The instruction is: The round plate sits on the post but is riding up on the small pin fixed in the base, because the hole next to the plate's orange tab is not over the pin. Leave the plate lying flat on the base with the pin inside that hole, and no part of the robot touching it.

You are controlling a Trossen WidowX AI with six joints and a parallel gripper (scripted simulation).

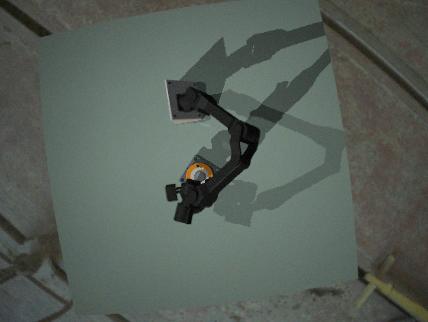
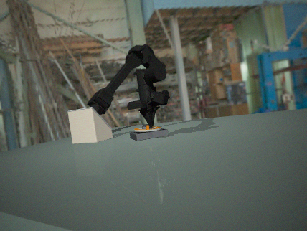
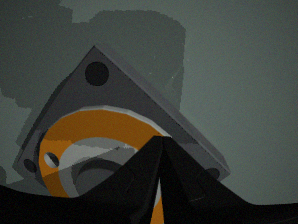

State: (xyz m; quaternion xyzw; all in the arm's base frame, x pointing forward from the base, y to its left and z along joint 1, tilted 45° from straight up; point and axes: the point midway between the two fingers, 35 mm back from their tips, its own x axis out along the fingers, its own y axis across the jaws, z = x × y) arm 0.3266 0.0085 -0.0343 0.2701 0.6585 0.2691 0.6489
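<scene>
The round plate is 30 mm behind my gripper tip, 10 mm to the left of it and 10 mm below it. The rest, counted from my gripper tip: square grey base (40 mm behind, 30 mm to the left, 20 mm below).
</scene>
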